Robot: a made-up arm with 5 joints. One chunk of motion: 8 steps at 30 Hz.
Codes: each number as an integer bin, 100 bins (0 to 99) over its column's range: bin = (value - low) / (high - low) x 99, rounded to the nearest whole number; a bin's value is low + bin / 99 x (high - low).
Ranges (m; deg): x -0.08..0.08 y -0.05..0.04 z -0.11..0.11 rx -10..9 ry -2..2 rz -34..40
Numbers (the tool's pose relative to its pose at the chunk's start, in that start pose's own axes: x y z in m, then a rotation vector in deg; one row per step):
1: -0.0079 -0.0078 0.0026 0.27 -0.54 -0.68
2: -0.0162 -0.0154 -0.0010 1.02 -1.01 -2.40
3: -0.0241 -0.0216 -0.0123 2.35 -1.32 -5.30
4: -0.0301 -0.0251 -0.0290 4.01 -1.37 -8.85
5: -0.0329 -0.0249 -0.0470 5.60 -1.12 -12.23
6: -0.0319 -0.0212 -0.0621 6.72 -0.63 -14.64
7: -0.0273 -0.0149 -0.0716 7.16 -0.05 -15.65
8: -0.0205 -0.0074 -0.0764 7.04 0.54 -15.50
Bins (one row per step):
1: 45 46 51 54 36 45
2: 39 38 49 57 25 42
3: 35 31 44 64 17 38
4: 31 27 36 73 16 34
5: 29 28 28 81 22 29
6: 30 32 22 87 34 26
7: 33 39 17 89 48 25
8: 37 47 15 89 63 25

